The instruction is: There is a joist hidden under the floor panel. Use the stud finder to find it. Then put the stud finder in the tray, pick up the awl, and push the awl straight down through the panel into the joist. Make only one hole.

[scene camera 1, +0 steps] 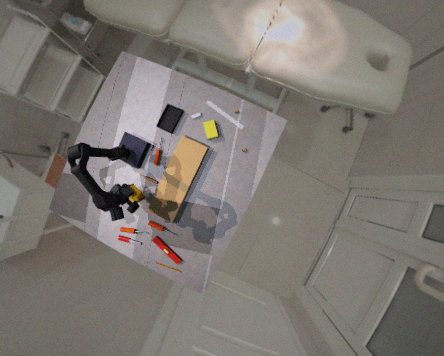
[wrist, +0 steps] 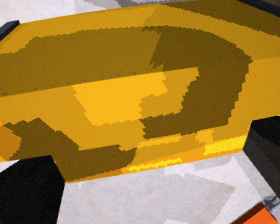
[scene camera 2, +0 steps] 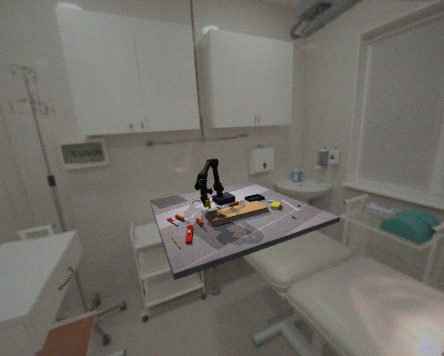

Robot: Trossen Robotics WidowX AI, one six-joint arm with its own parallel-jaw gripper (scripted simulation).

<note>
In view: the gripper (wrist: 150, 132) and a yellow stud finder (wrist: 105, 95).
</note>
